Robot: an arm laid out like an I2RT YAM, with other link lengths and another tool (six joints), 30 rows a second.
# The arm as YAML. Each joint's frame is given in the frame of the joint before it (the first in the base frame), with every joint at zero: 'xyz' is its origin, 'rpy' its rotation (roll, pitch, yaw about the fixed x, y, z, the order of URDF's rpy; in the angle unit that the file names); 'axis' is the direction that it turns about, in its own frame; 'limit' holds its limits. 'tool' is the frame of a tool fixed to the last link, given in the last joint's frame.
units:
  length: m
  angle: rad
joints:
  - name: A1
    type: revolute
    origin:
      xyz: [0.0, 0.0, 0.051]
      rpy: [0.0, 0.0, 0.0]
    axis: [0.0, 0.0, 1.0]
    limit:
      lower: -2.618
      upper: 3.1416
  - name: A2
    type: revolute
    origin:
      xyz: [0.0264, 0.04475, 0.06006]
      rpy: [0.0, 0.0, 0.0]
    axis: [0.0, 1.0, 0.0]
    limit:
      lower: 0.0
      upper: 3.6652
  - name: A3
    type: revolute
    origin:
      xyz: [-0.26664, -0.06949, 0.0]
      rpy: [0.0, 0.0, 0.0]
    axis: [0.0, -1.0, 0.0]
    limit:
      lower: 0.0
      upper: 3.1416
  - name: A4
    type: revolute
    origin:
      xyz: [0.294, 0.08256, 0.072]
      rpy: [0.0, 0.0, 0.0]
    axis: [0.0, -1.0, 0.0]
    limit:
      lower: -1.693
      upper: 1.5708
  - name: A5
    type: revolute
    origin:
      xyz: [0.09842, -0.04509, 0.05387]
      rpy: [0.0, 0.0, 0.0]
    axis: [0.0, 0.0, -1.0]
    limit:
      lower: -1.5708
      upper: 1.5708
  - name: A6
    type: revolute
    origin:
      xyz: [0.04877, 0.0, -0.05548]
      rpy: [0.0, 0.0, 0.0]
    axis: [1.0, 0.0, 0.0]
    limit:
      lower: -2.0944
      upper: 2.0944
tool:
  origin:
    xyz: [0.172, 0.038, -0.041]
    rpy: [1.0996, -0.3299, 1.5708]
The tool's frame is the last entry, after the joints.
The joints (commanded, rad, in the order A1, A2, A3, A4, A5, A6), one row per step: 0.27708, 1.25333, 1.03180, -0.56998, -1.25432, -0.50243; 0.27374, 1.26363, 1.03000, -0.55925, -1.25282, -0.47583; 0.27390, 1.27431, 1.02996, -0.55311, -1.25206, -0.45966; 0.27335, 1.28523, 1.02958, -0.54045, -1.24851, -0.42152; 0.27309, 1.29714, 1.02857, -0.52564, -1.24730, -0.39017; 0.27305, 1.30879, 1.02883, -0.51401, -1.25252, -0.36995; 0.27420, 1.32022, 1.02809, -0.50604, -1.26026, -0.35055; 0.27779, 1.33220, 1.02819, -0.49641, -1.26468, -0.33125; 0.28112, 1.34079, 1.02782, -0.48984, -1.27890, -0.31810; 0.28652, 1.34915, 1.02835, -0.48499, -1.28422, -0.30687; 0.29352, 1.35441, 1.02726, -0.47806, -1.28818, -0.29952; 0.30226, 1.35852, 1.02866, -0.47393, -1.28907, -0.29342; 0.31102, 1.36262, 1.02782, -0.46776, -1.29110, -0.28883; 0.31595, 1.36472, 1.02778, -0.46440, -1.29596, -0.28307; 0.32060, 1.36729, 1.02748, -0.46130, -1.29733, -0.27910; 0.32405, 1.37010, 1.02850, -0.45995, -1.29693, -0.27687; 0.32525, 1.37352, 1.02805, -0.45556, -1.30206, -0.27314; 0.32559, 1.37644, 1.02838, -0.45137, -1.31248, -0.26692
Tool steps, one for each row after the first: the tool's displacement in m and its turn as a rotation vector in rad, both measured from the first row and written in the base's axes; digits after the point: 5 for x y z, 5 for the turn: 0.00283, 0.00009, -0.00190, -0.00267, 0.02693, -0.01030; 0.00442, 0.00082, -0.00396, -0.00522, 0.04693, -0.01429; 0.00697, 0.00182, -0.00517, -0.00897, 0.08206, -0.02591; 0.00957, 0.00294, -0.00674, -0.01064, 0.11053, -0.03406; 0.01107, 0.00397, -0.00754, -0.00816, 0.13104, -0.03473; 0.01114, 0.00509, -0.00855, -0.00549, 0.15551, -0.03216; 0.01138, 0.00690, -0.00985, -0.00469, 0.17736, -0.02953; 0.00948, 0.00833, -0.00927, 0.00239, 0.19539, -0.01835; 0.00825, 0.01020, -0.00990, 0.00355, 0.21030, -0.01141; 0.00651, 0.01235, -0.01047, 0.00488, 0.21775, -0.00297; 0.00461, 0.01489, -0.01052, 0.00442, 0.22255, 0.00517; 0.00245, 0.01738, -0.01115, 0.00467, 0.22630, 0.01452; 0.00061, 0.01876, -0.01055, 0.00692, 0.23182, 0.02200; -0.00060, 0.02008, -0.01084, 0.00693, 0.23579, 0.02686; -0.00111, 0.02113, -0.01120, 0.00595, 0.23831, 0.02950; -0.00157, 0.02163, -0.01115, 0.00868, 0.24258, 0.03390; -0.00258, 0.02186, -0.00972, 0.01473, 0.24942, 0.04109
